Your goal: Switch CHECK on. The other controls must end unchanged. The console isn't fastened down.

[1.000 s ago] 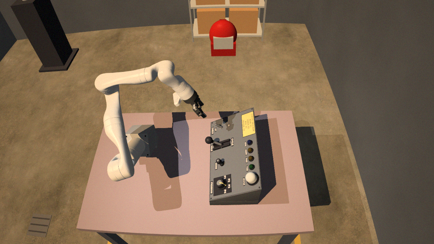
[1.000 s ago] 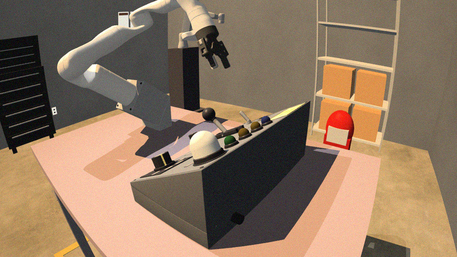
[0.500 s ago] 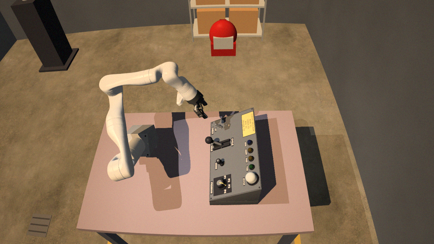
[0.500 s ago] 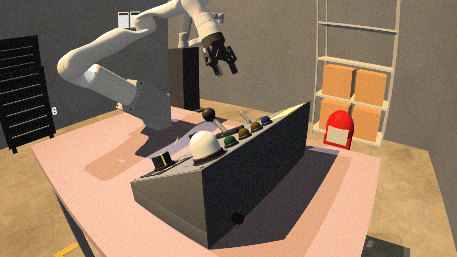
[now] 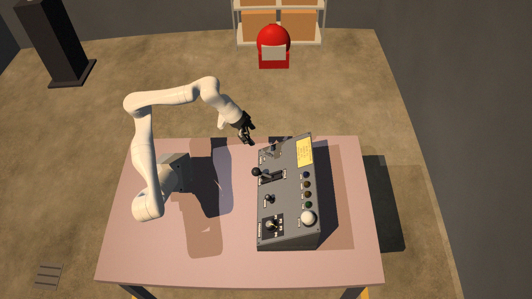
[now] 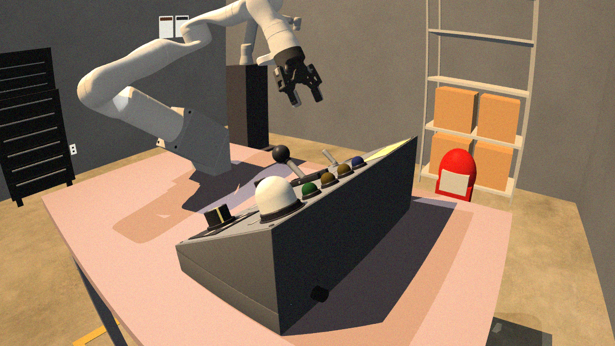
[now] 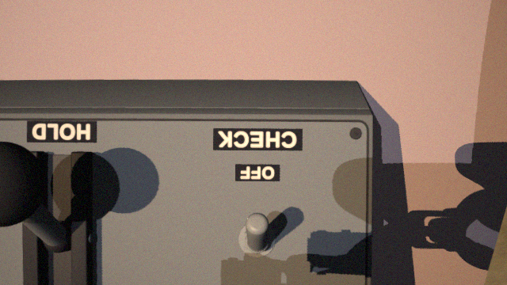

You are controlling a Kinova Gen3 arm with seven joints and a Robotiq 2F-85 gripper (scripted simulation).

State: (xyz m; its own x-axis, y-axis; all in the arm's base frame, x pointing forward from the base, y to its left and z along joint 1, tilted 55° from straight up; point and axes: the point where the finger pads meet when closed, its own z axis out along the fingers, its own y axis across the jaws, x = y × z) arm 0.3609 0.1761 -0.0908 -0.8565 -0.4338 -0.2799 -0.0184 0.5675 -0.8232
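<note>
The check toggle is 70 mm ahead of my hand and 130 mm below it. The rest, counted from my hand: mode toggle: 80 mm ahead, 240 mm to the right, 140 mm below; then black ball lever: 50 mm ahead, 120 mm to the right, 130 mm below.
</note>
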